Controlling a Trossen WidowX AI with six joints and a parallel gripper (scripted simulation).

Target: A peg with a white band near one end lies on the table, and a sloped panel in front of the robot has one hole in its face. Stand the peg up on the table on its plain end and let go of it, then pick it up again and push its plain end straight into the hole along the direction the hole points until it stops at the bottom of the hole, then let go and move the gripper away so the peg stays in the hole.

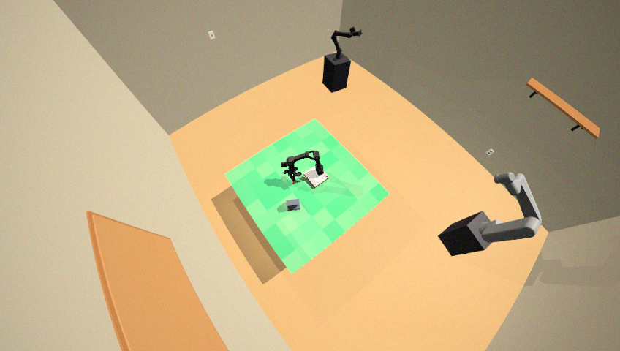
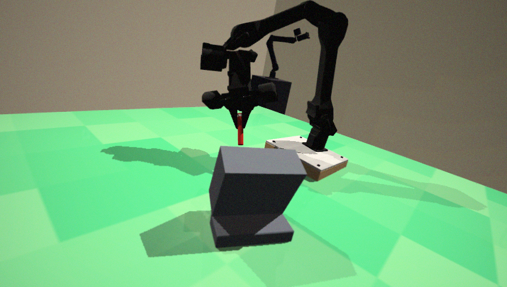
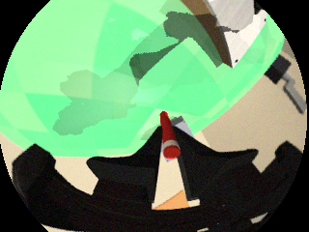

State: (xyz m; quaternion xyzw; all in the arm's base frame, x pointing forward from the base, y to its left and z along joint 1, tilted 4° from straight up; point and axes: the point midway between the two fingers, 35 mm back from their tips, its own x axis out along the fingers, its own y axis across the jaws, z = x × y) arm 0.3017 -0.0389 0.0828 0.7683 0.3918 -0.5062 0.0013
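My gripper tip is now 10 cm short of the sloped panel, 20 cm to the right of it and 3 cm above it. The rest, counted from my gripper tip: red peg: 1 cm to the right, 1 cm above.
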